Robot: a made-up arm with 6 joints. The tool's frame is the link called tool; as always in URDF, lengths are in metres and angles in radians.
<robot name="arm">
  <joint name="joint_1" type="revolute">
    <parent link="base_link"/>
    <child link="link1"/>
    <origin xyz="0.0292 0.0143 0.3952"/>
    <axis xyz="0 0 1"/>
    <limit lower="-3.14" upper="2.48" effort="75" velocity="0.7"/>
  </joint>
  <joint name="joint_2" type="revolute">
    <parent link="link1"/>
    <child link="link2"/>
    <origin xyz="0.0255 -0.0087 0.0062"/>
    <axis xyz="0 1 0"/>
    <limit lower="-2.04" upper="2.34" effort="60" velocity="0.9"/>
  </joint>
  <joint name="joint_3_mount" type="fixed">
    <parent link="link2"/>
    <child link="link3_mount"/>
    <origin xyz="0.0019 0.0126 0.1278"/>
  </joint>
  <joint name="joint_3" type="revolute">
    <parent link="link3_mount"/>
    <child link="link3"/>
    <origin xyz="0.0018 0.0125 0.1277"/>
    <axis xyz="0 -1 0"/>
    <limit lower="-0.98" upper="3.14" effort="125" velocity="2.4"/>
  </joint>
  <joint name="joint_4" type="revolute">
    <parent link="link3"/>
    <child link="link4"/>
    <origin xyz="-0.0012 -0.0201 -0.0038"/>
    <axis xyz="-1 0 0"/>
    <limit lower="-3.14" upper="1.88" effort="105" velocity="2.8"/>
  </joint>
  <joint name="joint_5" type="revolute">
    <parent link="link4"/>
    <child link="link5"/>
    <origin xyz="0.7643 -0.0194 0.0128"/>
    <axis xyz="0 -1 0"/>
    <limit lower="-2.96" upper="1.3" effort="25" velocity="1.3"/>
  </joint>
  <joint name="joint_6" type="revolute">
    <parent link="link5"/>
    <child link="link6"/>
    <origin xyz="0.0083 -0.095 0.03"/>
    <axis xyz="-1 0 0"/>
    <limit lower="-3.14" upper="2.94" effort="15" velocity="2.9"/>
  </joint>
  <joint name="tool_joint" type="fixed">
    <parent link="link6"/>
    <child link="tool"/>
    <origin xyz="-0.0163 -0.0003 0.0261" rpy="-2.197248 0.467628 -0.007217"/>
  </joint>
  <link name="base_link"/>
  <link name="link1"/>
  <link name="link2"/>
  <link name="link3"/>
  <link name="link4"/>
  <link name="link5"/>
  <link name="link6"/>
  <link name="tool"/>
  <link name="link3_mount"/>
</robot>
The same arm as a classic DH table. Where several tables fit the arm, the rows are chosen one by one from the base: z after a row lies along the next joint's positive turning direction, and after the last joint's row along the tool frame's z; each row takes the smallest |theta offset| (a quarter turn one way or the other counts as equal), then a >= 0, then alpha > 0; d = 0 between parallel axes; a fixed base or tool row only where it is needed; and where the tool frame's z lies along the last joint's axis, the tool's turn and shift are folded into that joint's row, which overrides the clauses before.
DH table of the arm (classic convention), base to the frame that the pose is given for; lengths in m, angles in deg. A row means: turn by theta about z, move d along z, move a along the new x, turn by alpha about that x. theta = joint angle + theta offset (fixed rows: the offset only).
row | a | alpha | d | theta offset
base (fixed) | 0.0325 | 0.00 | 0.0000 | 26.09
joint_1 | 0.0255 | -90.00 | 0.4014 | -26.09
joint_2 | 0.2555 | 180.00 | 0.0000 | -89.17
joint_3 | -0.0038 | -90.00 | 0.0037 | 0.83
joint_4 | 0.0128 | 90.00 | -0.7631 | 0.00
joint_5 | 0.0300 | -90.00 | 0.1144 | 0.00
joint_6 | 0.0218 | -75.02 | 0.0118 | 32.80
tool (fixed) | 0.0000 | 0.00 | -0.0149 | 112.48
Joint limits (deg, base to tool): -179.91..142.09 -116.88..134.07 -56.15..179.91 -179.91..107.72 -169.60..74.48 -179.91..168.45

